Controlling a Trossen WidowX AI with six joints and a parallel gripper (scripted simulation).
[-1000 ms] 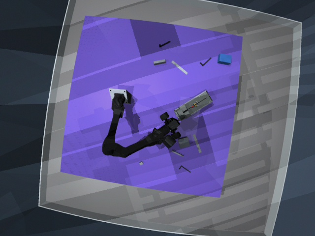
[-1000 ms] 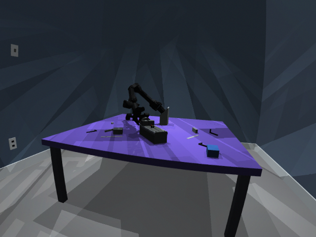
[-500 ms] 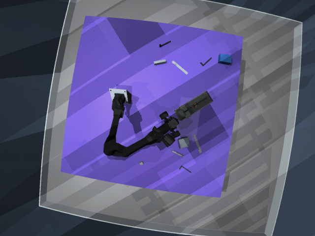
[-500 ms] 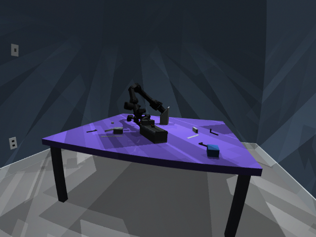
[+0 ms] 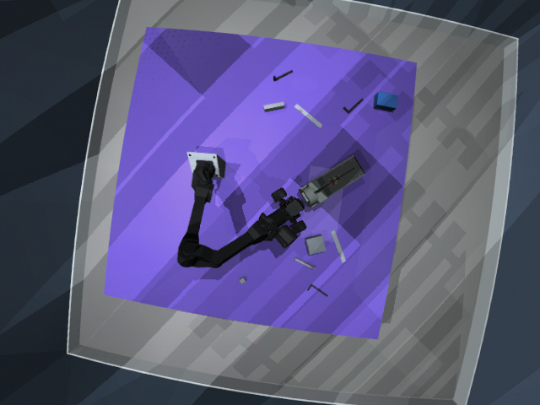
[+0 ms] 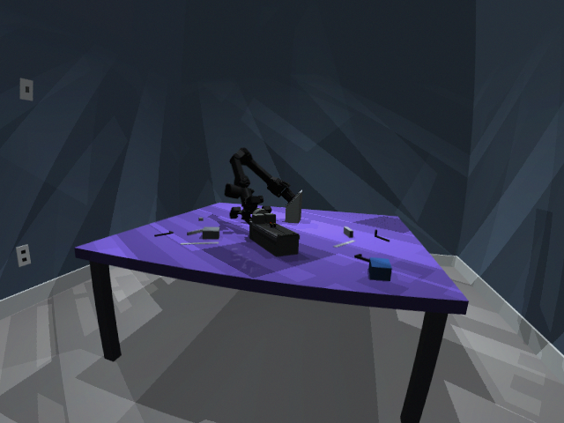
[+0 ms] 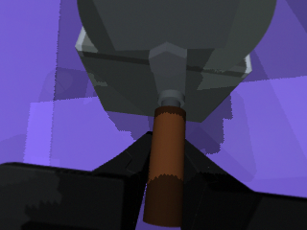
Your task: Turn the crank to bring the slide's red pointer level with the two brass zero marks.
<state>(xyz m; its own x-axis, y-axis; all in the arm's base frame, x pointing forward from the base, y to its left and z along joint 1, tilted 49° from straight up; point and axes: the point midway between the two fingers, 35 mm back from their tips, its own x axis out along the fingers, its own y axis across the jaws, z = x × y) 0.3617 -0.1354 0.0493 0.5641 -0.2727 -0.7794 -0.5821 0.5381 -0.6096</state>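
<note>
Now: the brown crank handle 30 mm above my gripper tip, 10 mm to the right of it and 10 mm behind it. From my gripper tip the other things lie so: dark L-shaped key (370 mm to the right, 100 mm ahead, 30 mm below); then red pointer (110 mm ahead, 90 mm to the left, 50 mm above); then grey block (170 mm to the right, 80 mm ahead, 20 mm below).
</note>
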